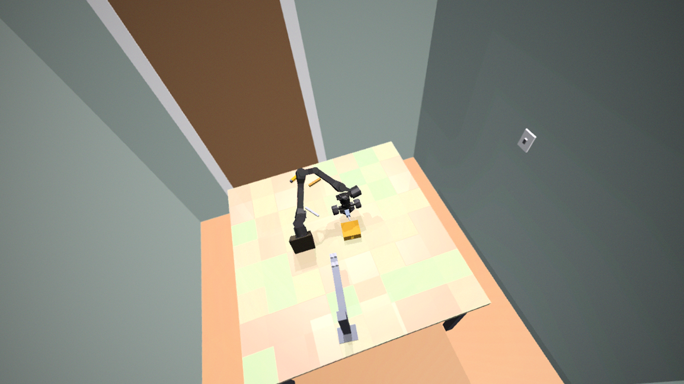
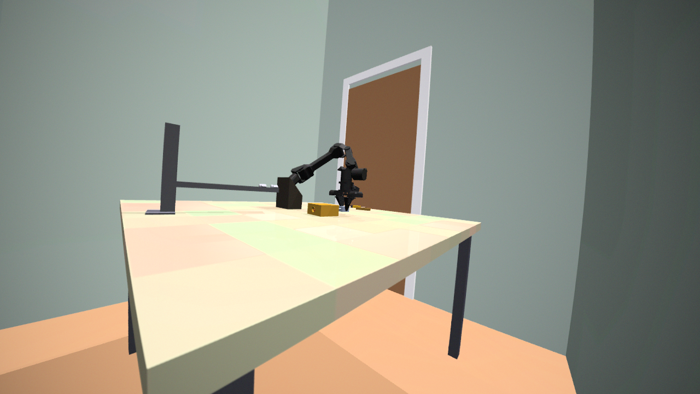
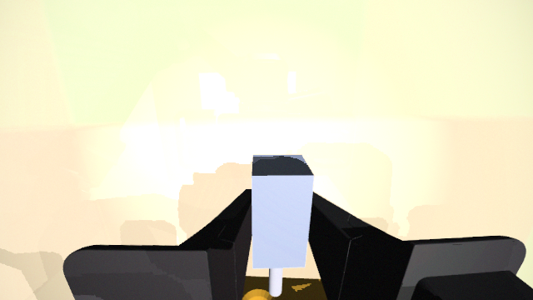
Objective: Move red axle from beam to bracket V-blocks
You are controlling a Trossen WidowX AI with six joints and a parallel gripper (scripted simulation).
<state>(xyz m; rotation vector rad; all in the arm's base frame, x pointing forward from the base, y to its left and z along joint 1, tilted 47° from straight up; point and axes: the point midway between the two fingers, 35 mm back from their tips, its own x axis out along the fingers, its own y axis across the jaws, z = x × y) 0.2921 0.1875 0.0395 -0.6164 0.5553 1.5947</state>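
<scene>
Right now my gripper tip is 13 cm to the left of the beam and 1 cm below it. The rest, counted from my gripper tip: thin grey bar 23 cm behind, 9 cm to the left, 1 cm below; then pale blue-white block 2 cm to the right, 1 cm above.
</scene>
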